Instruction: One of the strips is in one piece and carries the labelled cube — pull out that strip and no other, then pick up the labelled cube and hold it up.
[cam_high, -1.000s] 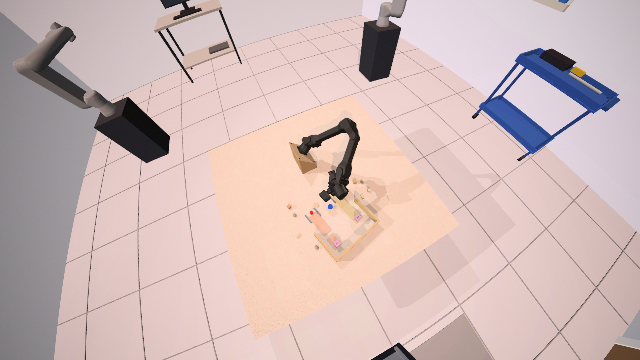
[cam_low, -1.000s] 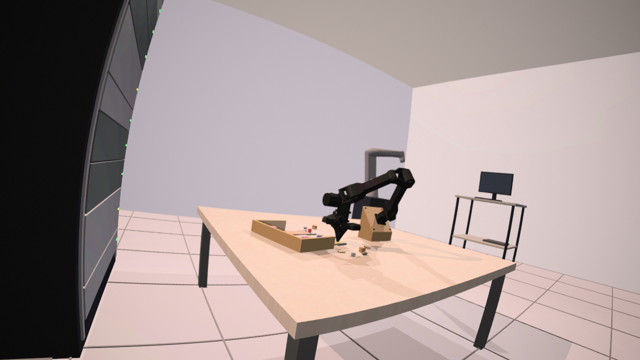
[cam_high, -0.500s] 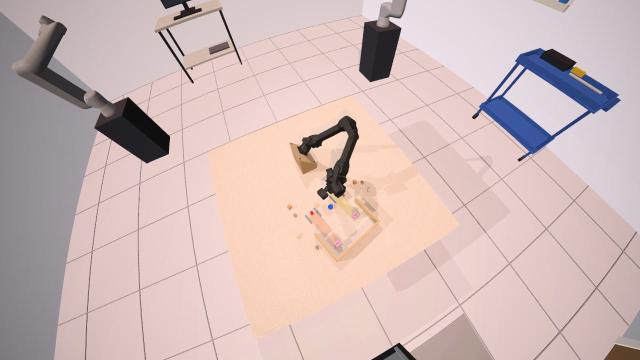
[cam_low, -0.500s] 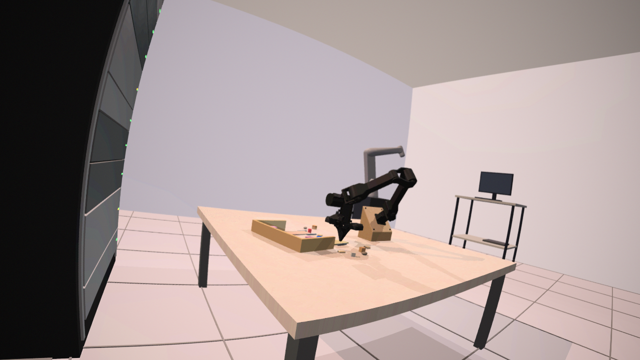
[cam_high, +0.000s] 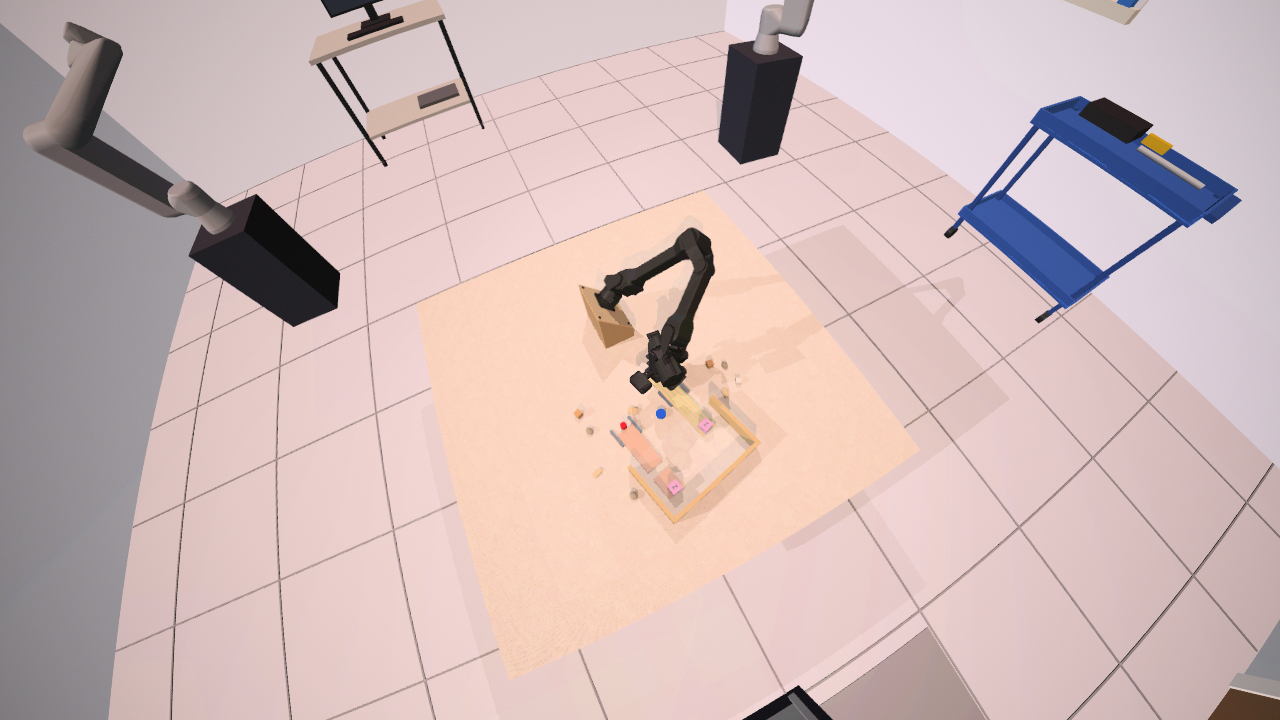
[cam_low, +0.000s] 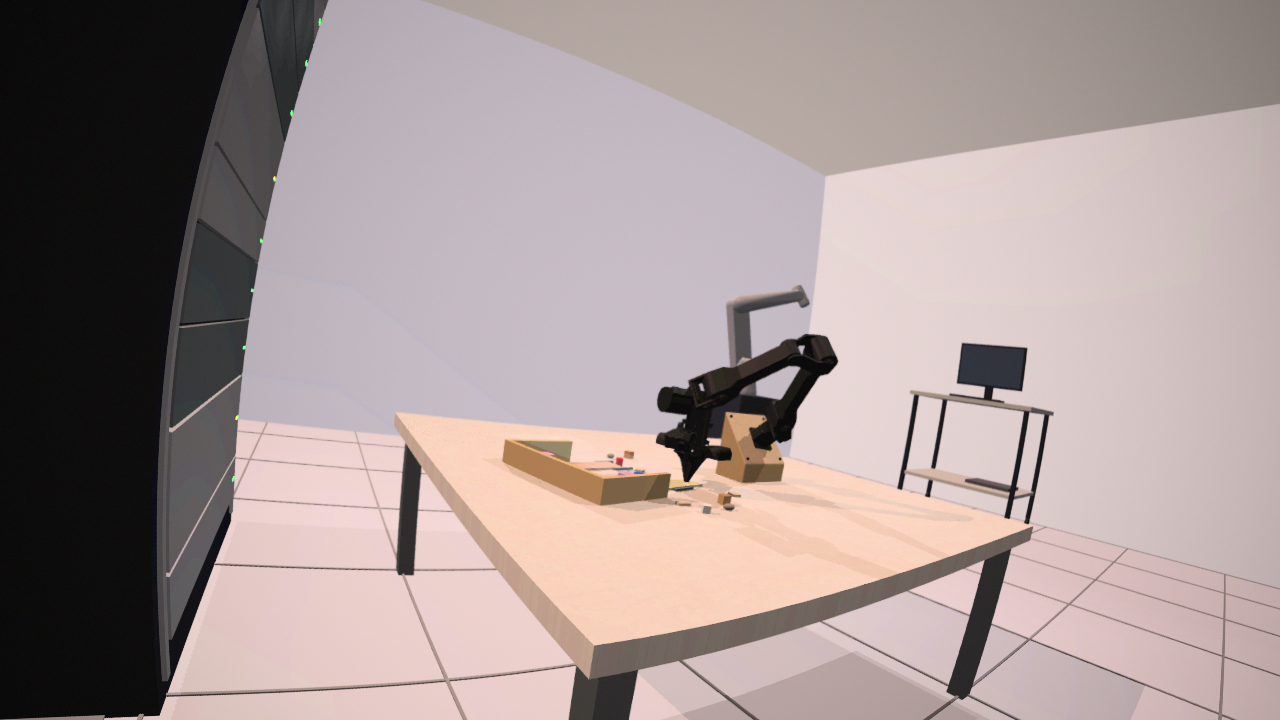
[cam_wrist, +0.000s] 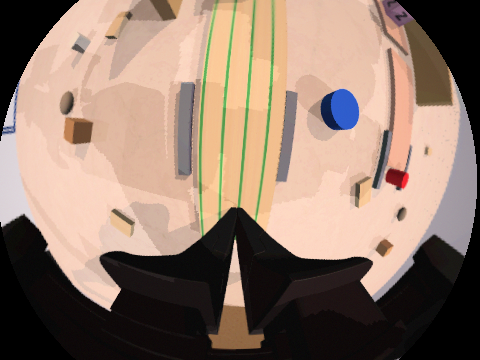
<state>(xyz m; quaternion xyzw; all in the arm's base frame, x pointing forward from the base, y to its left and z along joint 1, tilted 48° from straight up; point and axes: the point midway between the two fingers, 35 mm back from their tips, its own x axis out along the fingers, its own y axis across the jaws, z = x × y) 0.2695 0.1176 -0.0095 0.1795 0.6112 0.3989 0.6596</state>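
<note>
The blue disc is 100 mm ahead of my gripper tip and 40 mm to the right of it. The rest, counted from my gripper tip: red piece (160 mm to the right, 100 mm ahead, 10 mm above).
</note>
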